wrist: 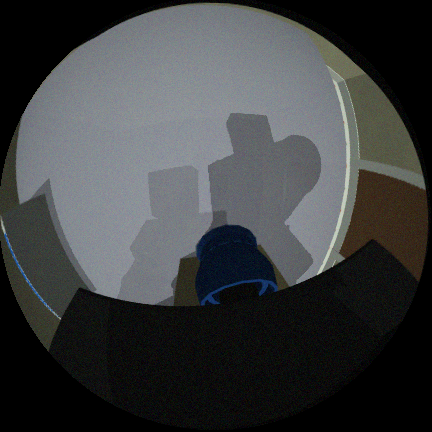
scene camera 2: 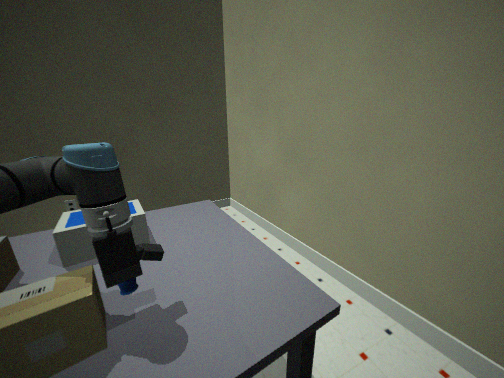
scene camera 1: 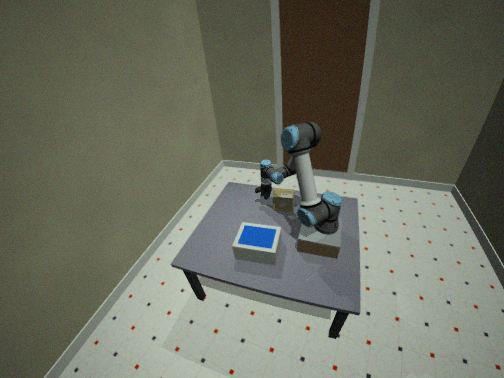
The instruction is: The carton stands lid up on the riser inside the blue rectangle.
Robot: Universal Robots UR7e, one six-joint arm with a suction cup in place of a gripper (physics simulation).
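Frame: origin at the arm's base, x back, y up, z left, level; metres.
Seen in the pictures: hand at its tool point: [wrist: 227, 251] [scene camera 2: 129, 288] [scene camera 1: 266, 198]; arm's base at its link origin: [scene camera 1: 326, 225].
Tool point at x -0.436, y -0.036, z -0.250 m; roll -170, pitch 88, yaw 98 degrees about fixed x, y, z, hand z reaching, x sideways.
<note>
Pixels of each thing's middle, then the offset from my tool point to it. Level surfaces: height alone.
- tan carton at the middle of its body: [scene camera 2: 52, 323] [scene camera 1: 283, 199] dx +0.128, dy -0.007, dz -0.006 m
- white riser at the middle of its body: [scene camera 2: 106, 227] [scene camera 1: 258, 242] dx +0.043, dy -0.011, dz +0.422 m
- blue rectangle at the middle of its body: [scene camera 2: 103, 212] [scene camera 1: 257, 236] dx +0.043, dy +0.048, dz +0.422 m
- table at its surface level: dy -0.072 m
The tan carton [scene camera 1: 283, 201] [scene camera 2: 50, 325] stands on the table near the back edge, its top face with a white barcode label facing up. Part of its side [wrist: 186, 280] shows behind the cup in the wrist view. The white riser [scene camera 1: 255, 252] [scene camera 2: 75, 247] stands toward the front of the table, with the blue rectangle [scene camera 1: 257, 236] [scene camera 2: 75, 219] on its top. My blue suction cup [scene camera 1: 266, 198] [scene camera 2: 128, 289] [wrist: 227, 237] points down, low over the table beside one end of the carton. It carries nothing; whether it touches the carton's side is hard to tell.
The arm's base stands on a block [scene camera 1: 318, 245] at the right of the table [scene camera 1: 215, 240] [scene camera 2: 240, 280]. Part of a brown block [scene camera 2: 7, 262] shows at the left edge in scene camera 2. Walls stand beyond the table, and the arm casts shadows near the carton.
</note>
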